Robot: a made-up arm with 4 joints. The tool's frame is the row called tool. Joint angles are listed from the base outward.
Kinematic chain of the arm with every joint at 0, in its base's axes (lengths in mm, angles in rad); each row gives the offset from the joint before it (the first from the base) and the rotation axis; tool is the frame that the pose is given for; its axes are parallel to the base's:
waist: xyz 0 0 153 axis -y
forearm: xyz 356 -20 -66 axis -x
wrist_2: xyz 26 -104 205 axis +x
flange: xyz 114 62 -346 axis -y
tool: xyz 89 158 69
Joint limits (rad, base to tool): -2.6..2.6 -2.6..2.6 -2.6..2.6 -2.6..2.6
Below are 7 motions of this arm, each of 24 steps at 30 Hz.
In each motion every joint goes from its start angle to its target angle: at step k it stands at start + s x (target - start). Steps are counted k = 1, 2, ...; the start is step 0. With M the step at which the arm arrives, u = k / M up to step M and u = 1 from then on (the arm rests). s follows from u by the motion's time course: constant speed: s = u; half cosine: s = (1 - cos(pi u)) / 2; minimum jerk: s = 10 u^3 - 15 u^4 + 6 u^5.
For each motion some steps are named. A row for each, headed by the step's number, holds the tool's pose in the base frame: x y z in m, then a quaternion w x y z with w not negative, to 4 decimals.
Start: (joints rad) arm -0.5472 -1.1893 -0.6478 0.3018
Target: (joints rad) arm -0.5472 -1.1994 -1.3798 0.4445
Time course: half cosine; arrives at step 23
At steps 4, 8, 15, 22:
4: 0.3704 0.0641 -0.3144 0.9636 0.2200 0.1138 -0.1008
8: 0.3463 0.0433 -0.3489 0.9798 0.1557 0.1017 -0.0740
15: 0.2973 -0.0253 -0.4171 0.9975 0.0064 0.0706 -0.0033
22: 0.2750 -0.0754 -0.4465 0.9948 -0.0778 0.0515 0.0420

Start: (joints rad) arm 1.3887 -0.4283 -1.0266 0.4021
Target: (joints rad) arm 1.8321 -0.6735 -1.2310 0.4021
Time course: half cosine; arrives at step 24
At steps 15, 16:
15: 0.2118 -0.1698 0.7347 0.4786 -0.2244 -0.8318 -0.1694
16: 0.1993 -0.1706 0.7404 0.4679 -0.2213 -0.8382 -0.1716

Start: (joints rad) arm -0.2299 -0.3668 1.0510 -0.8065
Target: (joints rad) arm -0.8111 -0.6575 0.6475 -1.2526
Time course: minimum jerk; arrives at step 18
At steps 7, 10, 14, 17, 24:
7: 0.6417 0.2081 0.1172 0.6028 0.6153 0.4790 0.1691
10: 0.6022 0.2154 -0.0211 0.5280 0.6058 0.5752 0.1531
14: 0.5279 0.2230 -0.1516 0.4328 0.5951 0.6632 0.1368
17: 0.5061 0.2247 -0.1790 0.4083 0.5925 0.6816 0.1330
24: 0.5056 0.2248 -0.1796 0.4078 0.5924 0.6819 0.1329

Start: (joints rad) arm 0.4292 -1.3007 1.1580 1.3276
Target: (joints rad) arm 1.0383 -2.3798 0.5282 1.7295
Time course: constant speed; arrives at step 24
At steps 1, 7, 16, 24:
1: 0.3127 -0.2660 0.5351 0.2028 0.8533 -0.2553 -0.4068
7: 0.2758 -0.2769 0.5251 0.1412 0.8789 -0.2330 -0.3914
16: 0.2305 -0.2667 0.5173 0.0663 0.9116 -0.1786 -0.3642
24: 0.1872 -0.2380 0.5230 0.0217 0.9345 -0.1145 -0.3365

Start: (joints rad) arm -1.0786 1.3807 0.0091 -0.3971
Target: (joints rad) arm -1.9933 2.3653 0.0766 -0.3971
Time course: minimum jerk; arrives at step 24
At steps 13, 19, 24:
13: -0.1722 -0.1621 -0.4459 0.3129 -0.6694 0.4896 0.4629
19: -0.3136 -0.1831 -0.3747 0.1736 -0.6454 0.4047 0.6241
24: -0.3362 -0.1855 -0.3589 0.1517 -0.6356 0.3848 0.6519

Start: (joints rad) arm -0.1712 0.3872 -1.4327 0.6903
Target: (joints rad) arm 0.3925 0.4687 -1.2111 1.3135
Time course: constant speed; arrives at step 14
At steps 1, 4, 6, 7, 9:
1: 0.5120 -0.3181 0.0908 0.5898 -0.7139 -0.1837 0.3299
4: 0.5008 -0.3076 0.1446 0.5724 -0.7033 -0.2619 0.3304
6: 0.4902 -0.3016 0.1790 0.5549 -0.6961 -0.3132 0.3307
7: 0.4841 -0.2988 0.1956 0.5444 -0.6925 -0.3385 0.3308
9: 0.4703 -0.2939 0.2275 0.5199 -0.6853 -0.3880 0.3309

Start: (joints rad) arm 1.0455 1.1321 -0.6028 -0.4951
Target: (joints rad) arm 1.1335 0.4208 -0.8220 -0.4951
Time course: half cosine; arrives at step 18
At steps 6, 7, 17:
6: 0.3532 -0.2492 0.6515 0.6643 -0.5122 -0.1955 -0.5081
7: 0.3561 -0.2525 0.6506 0.6769 -0.5009 -0.2018 -0.5002
17: 0.3926 -0.2704 0.6395 0.7710 -0.4008 -0.2545 -0.4244

